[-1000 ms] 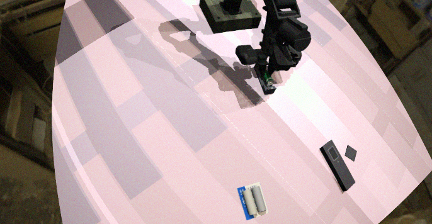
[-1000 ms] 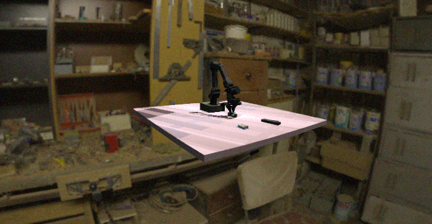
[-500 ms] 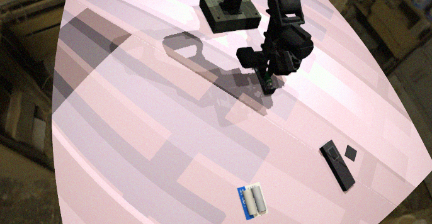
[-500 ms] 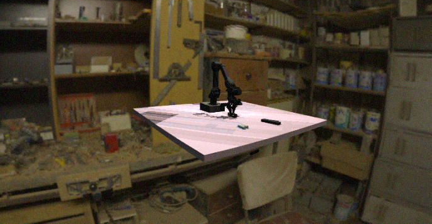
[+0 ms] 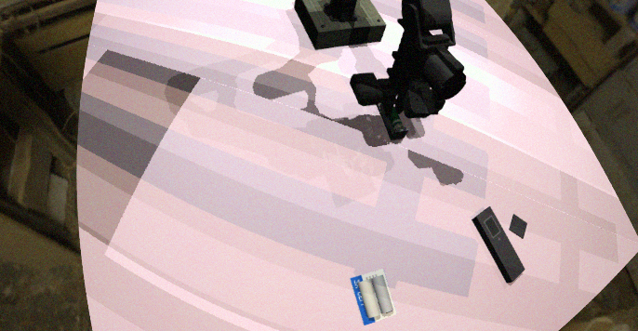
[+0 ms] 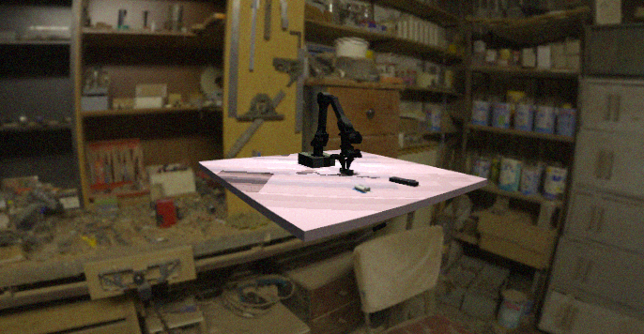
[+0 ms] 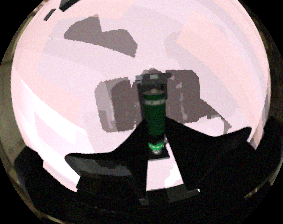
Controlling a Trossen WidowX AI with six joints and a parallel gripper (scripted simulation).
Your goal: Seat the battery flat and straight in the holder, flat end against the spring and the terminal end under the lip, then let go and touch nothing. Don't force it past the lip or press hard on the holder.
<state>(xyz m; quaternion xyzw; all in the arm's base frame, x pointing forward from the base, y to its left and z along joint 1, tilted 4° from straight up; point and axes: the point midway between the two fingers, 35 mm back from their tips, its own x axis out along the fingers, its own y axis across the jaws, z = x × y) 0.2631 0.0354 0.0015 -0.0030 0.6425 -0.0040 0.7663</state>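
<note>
Right now my gripper tip is 1 cm below the battery. Round my gripper tip: black battery door 30 cm ahead, 22 cm to the left, 1 cm below; black remote 32 cm ahead, 15 cm to the left.
</note>
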